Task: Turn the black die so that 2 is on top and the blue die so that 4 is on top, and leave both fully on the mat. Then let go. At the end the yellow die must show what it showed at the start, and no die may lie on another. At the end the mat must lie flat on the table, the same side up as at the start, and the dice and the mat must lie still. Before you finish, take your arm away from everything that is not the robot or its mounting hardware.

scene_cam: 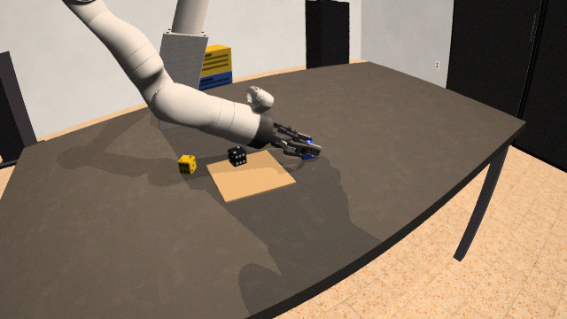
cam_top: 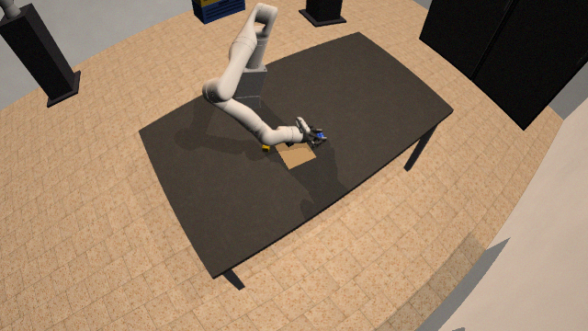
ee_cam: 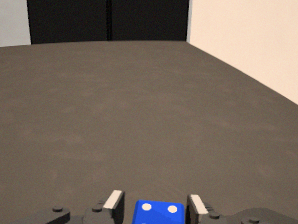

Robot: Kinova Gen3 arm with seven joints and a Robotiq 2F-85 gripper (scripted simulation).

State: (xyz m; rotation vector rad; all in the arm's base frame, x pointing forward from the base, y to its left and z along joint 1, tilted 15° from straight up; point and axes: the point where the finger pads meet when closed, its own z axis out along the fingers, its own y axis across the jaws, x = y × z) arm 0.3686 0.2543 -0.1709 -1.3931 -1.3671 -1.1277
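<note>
The blue die lies 10 mm to the right of my hand and 10 mm below it. Round my hand: yellow die 50 mm behind, 260 mm to the right, 10 mm below; then tan mat 20 mm ahead, 140 mm to the right, 20 mm below; then black die 30 mm behind, 150 mm to the right, 10 mm below.
</note>
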